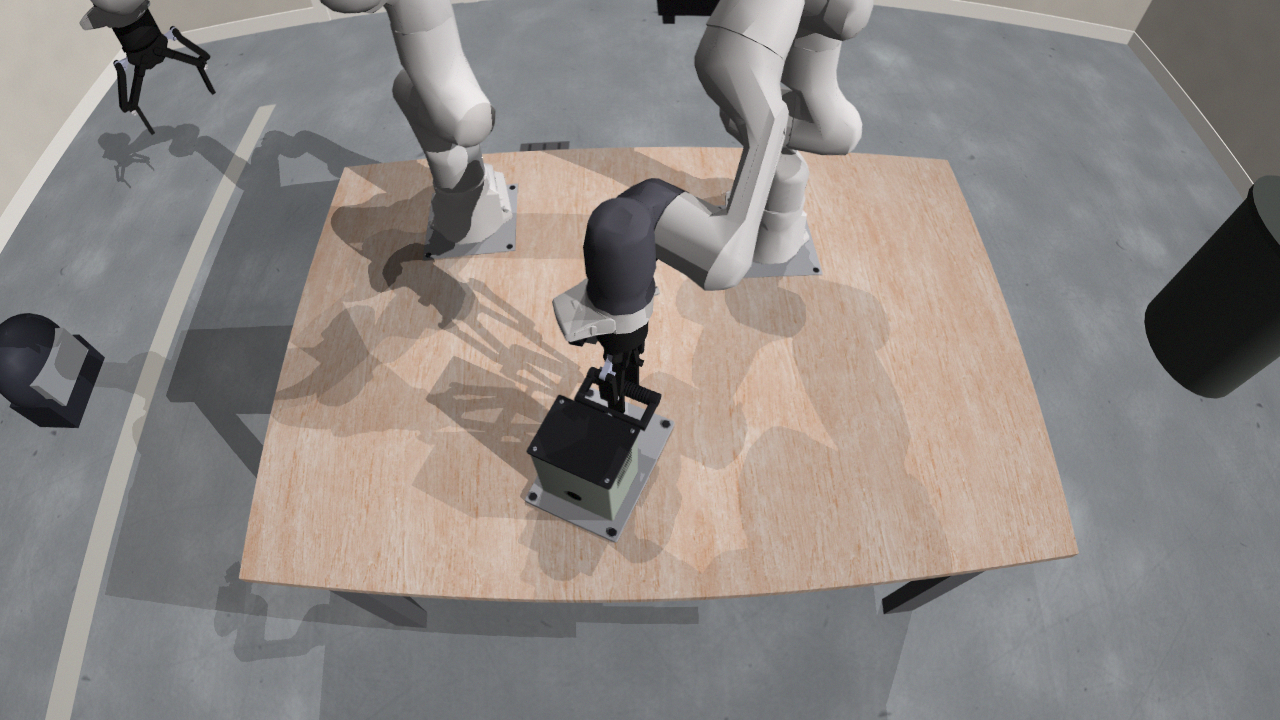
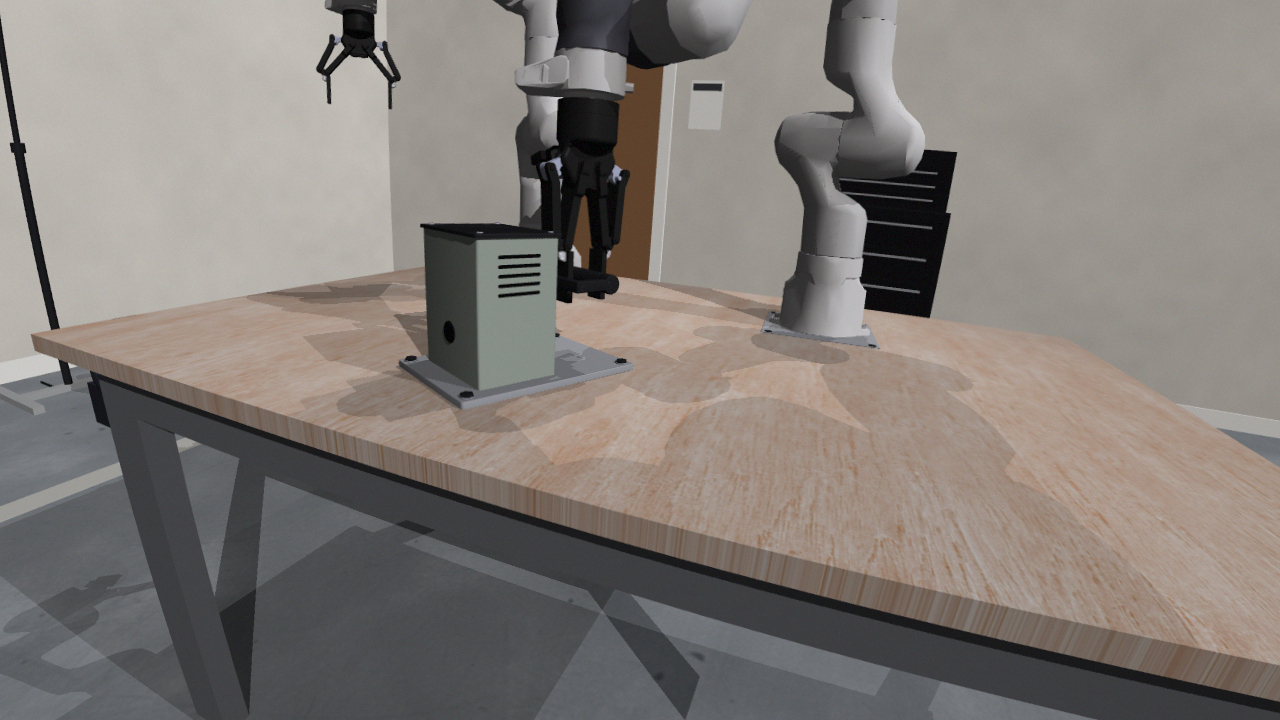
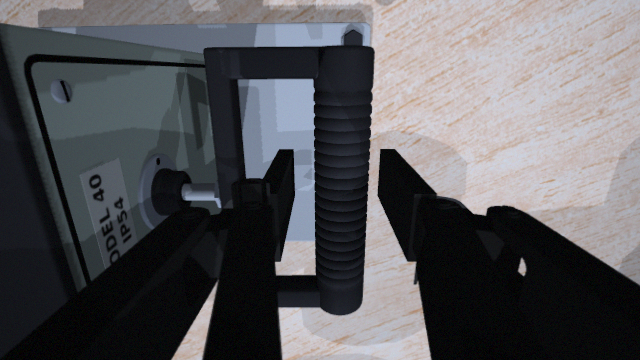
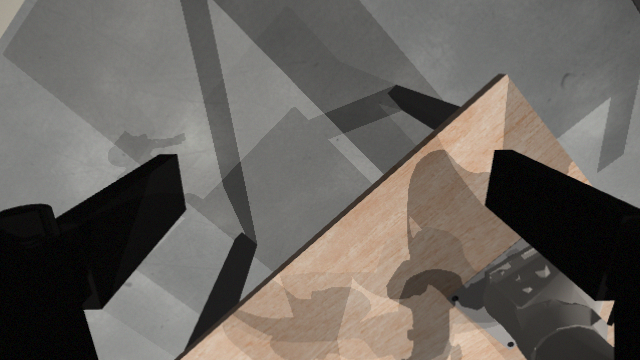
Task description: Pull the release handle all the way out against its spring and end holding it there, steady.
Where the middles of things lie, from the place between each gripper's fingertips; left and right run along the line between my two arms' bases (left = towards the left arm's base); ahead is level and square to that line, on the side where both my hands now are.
My left hand [image 2: 580,299] is 5 cm short of the release handle [image 1: 636,392] and 2 cm to the left of it.
Now: right hand [image 1: 182,111] 420 mm short of the release handle, 920 mm to the right of it and 310 mm above it.
